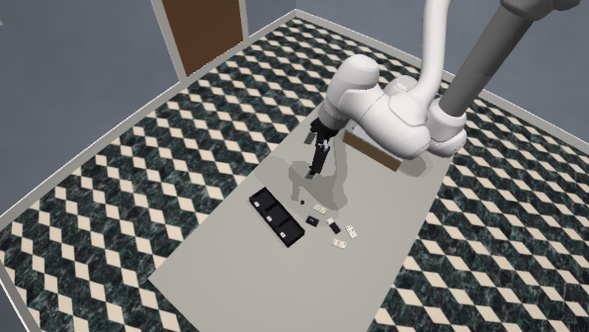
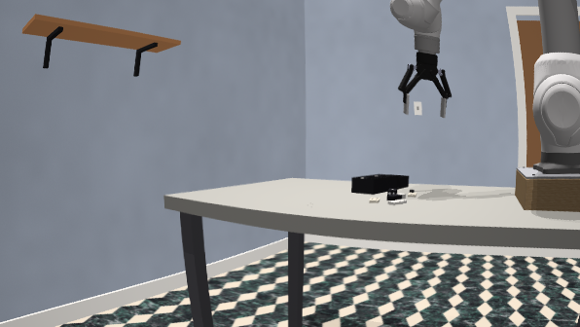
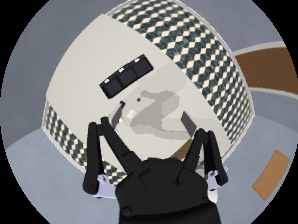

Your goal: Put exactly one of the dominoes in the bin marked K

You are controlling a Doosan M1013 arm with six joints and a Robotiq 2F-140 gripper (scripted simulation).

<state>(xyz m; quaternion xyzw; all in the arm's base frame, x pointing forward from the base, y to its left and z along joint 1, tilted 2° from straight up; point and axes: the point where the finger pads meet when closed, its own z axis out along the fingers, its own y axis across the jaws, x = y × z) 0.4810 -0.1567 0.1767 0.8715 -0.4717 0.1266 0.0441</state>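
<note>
Right now my hand is 23 cm above the black bin, 16 cm short of it and 3 cm to the left of it. From my hand the other things lie so: black round piece: 25 cm below, 4 cm ahead, 2 cm to the left.
</note>
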